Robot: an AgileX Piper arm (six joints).
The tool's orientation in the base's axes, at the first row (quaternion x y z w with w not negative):
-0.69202, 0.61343, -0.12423, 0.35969
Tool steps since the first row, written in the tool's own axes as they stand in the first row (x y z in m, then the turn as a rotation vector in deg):
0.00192, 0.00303, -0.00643, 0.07, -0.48, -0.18
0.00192, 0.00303, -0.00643, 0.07, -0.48, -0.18
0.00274, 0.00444, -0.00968, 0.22, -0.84, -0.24
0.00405, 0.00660, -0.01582, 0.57, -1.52, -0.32
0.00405, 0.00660, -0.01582, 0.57, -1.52, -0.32
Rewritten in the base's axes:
-0.00583, -0.00399, 0.00208, 0.27, -0.13, 0.42
-0.00583, -0.00399, 0.00208, 0.27, -0.13, 0.42
-0.00872, -0.00586, 0.00325, 0.54, -0.30, 0.66
-0.01384, -0.00919, 0.00586, 1.08, -0.66, 1.06
-0.01384, -0.00919, 0.00586, 1.08, -0.66, 1.06

